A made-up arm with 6 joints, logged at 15 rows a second.
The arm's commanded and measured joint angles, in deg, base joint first. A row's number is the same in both.
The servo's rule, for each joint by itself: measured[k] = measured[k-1] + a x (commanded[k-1-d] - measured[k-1]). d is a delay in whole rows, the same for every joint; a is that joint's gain. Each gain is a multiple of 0.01, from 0.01 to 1. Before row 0 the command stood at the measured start. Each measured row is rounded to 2 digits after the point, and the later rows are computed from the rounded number. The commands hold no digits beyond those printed.
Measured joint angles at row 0:
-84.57, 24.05, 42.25, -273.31, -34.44, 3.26
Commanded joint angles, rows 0 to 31:
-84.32, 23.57, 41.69, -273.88, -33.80, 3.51
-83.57, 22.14, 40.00, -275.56, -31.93, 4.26
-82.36, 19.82, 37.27, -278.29, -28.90, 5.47
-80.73, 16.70, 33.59, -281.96, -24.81, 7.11
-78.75, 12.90, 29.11, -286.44, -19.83, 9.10
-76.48, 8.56, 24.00, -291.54, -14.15, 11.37
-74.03, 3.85, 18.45, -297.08, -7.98, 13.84
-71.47, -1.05, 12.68, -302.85, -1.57, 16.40
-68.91, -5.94, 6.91, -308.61, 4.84, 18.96
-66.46, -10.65, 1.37, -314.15, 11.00, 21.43
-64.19, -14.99, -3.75, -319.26, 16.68, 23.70
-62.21, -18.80, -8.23, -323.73, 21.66, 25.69
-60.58, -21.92, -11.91, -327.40, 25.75, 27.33
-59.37, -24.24, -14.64, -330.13, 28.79, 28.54
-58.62, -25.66, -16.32, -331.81, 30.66, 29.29
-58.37, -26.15, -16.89, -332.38, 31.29, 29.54
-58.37, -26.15, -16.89, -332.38, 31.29, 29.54
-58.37, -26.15, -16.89, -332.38, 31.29, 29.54
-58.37, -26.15, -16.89, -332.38, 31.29, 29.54
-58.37, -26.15, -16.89, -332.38, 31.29, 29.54
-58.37, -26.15, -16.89, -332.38, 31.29, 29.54
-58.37, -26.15, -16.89, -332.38, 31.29, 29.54
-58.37, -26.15, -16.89, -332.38, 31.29, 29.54
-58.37, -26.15, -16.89, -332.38, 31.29, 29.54
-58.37, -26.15, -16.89, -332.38, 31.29, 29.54
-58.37, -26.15, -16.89, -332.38, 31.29, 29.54
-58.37, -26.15, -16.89, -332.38, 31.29, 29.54
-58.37, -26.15, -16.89, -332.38, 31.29, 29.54
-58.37, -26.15, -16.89, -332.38, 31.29, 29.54
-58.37, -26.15, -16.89, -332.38, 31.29, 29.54
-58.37, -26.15, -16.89, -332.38, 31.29, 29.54
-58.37, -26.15, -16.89, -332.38, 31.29, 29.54
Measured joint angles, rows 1 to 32:
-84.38, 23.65, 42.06, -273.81, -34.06, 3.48
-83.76, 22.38, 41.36, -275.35, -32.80, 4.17
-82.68, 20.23, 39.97, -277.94, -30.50, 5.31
-81.18, 17.26, 37.80, -281.48, -27.14, 6.89
-79.31, 13.60, 34.85, -285.84, -22.83, 8.83
-77.13, 9.37, 31.16, -290.86, -17.71, 11.07
-74.74, 4.73, 26.84, -296.33, -11.97, 13.51
-72.22, -0.13, 22.03, -302.07, -5.83, 16.05
-69.67, -5.01, 16.89, -307.83, 0.47, 18.61
-67.20, -9.75, 11.61, -313.39, 6.68, 21.09
-64.88, -14.15, 6.39, -318.56, 12.58, 23.39
-62.82, -18.06, 1.42, -323.11, 17.94, 25.41
-61.10, -21.30, -3.11, -326.89, 22.55, 27.10
-59.77, -23.77, -7.03, -329.74, 26.23, 28.37
-58.88, -25.36, -10.19, -331.56, 28.84, 29.18
-58.49, -26.02, -12.47, -332.28, 30.29, 29.50
-58.40, -26.13, -13.97, -332.37, 30.88, 29.54
-58.38, -26.15, -14.96, -332.38, 31.12, 29.54
-58.37, -26.15, -15.62, -332.38, 31.22, 29.54
-58.37, -26.15, -16.05, -332.38, 31.26, 29.54
-58.37, -26.15, -16.34, -332.38, 31.28, 29.54
-58.37, -26.15, -16.53, -332.38, 31.29, 29.54
-58.37, -26.15, -16.65, -332.38, 31.29, 29.54
-58.37, -26.15, -16.73, -332.38, 31.29, 29.54
-58.37, -26.15, -16.78, -332.38, 31.29, 29.54
-58.37, -26.15, -16.82, -332.38, 31.29, 29.54
-58.37, -26.15, -16.84, -332.38, 31.29, 29.54
-58.37, -26.15, -16.86, -332.38, 31.29, 29.54
-58.37, -26.15, -16.87, -332.38, 31.29, 29.54
-58.37, -26.15, -16.88, -332.38, 31.29, 29.54
-58.37, -26.15, -16.88, -332.38, 31.29, 29.54
-58.37, -26.15, -16.88, -332.38, 31.29, 29.54
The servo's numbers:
d 0
a 0.77 0.84 0.34 0.88 0.59 0.88

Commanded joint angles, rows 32 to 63:
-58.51, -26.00, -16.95, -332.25, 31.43, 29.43
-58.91, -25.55, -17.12, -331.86, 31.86, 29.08
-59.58, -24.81, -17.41, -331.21, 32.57, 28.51
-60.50, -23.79, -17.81, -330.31, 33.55, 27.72
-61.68, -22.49, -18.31, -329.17, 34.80, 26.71
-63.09, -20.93, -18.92, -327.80, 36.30, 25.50
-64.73, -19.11, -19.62, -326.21, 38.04, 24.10
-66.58, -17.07, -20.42, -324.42, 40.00, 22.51
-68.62, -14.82, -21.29, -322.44, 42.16, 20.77
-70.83, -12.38, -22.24, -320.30, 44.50, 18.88
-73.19, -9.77, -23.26, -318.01, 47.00, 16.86
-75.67, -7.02, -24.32, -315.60, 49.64, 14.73
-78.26, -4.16, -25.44, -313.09, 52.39, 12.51
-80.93, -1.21, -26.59, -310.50, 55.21, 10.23
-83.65, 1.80, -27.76, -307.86, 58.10, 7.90
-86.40, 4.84, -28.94, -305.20, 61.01, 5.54
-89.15, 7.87, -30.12, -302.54, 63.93, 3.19
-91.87, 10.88, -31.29, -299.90, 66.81, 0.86
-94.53, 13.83, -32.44, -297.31, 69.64, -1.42
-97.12, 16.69, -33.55, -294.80, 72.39, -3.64
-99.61, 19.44, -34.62, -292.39, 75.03, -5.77
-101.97, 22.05, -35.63, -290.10, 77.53, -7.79
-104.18, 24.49, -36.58, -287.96, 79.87, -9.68
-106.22, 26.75, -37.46, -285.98, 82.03, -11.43
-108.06, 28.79, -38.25, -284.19, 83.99, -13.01
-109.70, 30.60, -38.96, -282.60, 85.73, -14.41
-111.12, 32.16, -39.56, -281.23, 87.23, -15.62
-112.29, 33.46, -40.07, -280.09, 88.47, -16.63
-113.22, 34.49, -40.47, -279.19, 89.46, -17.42
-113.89, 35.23, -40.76, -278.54, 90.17, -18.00
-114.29, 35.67, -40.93, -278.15, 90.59, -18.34
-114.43, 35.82, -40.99, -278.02, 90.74, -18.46
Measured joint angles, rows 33 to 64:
-58.48, -26.02, -16.90, -332.27, 31.37, 29.44
-58.81, -25.63, -16.97, -331.91, 31.66, 29.12
-59.40, -24.94, -17.12, -331.29, 32.20, 28.58
-60.25, -23.97, -17.35, -330.43, 33.00, 27.82
-61.35, -22.73, -17.68, -329.32, 34.06, 26.84
-62.69, -21.22, -18.10, -327.98, 35.38, 25.66
-64.26, -19.45, -18.62, -326.42, 36.95, 24.29
-66.05, -17.45, -19.23, -324.66, 38.75, 22.72
-68.03, -15.24, -19.93, -322.71, 40.76, 21.00
-70.19, -12.84, -20.72, -320.59, 42.97, 19.13
-72.50, -10.26, -21.58, -318.32, 45.35, 17.13
-74.94, -7.54, -22.51, -315.93, 47.88, 15.02
-77.50, -4.70, -23.51, -313.43, 50.54, 12.81
-80.14, -1.77, -24.56, -310.85, 53.30, 10.54
-82.84, 1.23, -25.65, -308.22, 56.13, 8.22
-85.58, 4.26, -26.77, -305.56, 59.01, 5.86
-88.33, 7.29, -27.91, -302.90, 61.91, 3.51
-91.06, 10.31, -29.06, -300.26, 64.80, 1.18
-93.73, 13.27, -30.21, -297.66, 67.66, -1.11
-96.34, 16.14, -31.35, -295.14, 70.45, -3.34
-98.86, 18.91, -32.46, -292.72, 73.15, -5.48
-101.25, 21.55, -33.54, -290.41, 75.73, -7.51
-103.51, 24.02, -34.57, -288.25, 78.17, -9.42
-105.60, 26.31, -35.55, -286.25, 80.45, -11.19
-107.49, 28.39, -36.47, -284.44, 82.54, -12.79
-109.19, 30.25, -37.32, -282.82, 84.42, -14.22
-110.68, 31.85, -38.08, -281.42, 86.08, -15.45
-111.92, 33.20, -38.76, -280.25, 87.49, -16.49
-112.92, 34.28, -39.34, -279.32, 88.65, -17.31
-113.67, 35.08, -39.82, -278.63, 89.55, -17.92
-114.15, 35.58, -40.20, -278.21, 90.16, -18.29
-114.37, 35.78, -40.47, -278.04, 90.50, -18.44

